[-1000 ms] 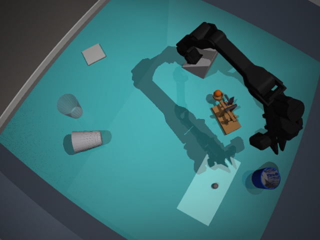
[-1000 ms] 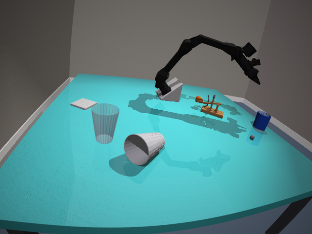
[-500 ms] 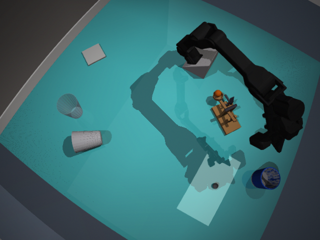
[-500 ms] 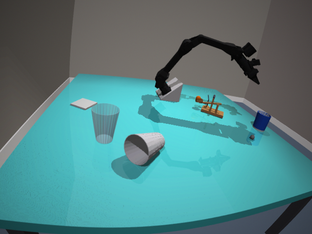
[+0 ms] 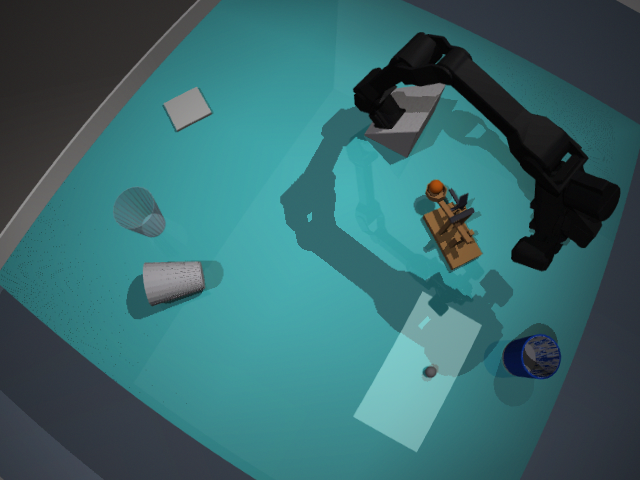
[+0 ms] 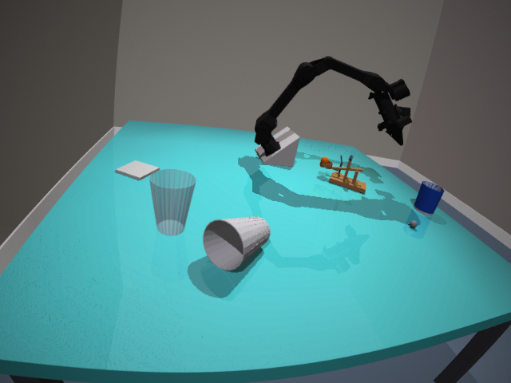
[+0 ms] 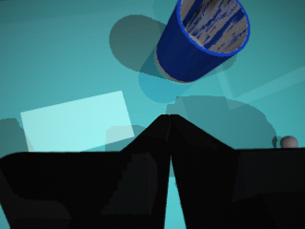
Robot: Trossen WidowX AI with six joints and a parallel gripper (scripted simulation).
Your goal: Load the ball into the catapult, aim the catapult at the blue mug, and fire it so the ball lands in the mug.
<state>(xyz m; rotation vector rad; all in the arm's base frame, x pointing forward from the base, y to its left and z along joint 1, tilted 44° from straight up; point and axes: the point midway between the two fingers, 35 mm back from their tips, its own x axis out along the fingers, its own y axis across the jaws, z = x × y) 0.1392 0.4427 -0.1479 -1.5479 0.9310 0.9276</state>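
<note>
Now: gripper tip 26 cm to the left of the orange ball, 14 cm above it and 8 cm past it. The rest, counted from my gripper tip: blue mug 17 cm below, 12 cm to the left, 11 cm ahead; then wooden catapult 19 cm to the right, 15 cm below, 6 cm behind; then small grey ball 26 cm ahead, 19 cm below, 3 cm to the right.
</note>
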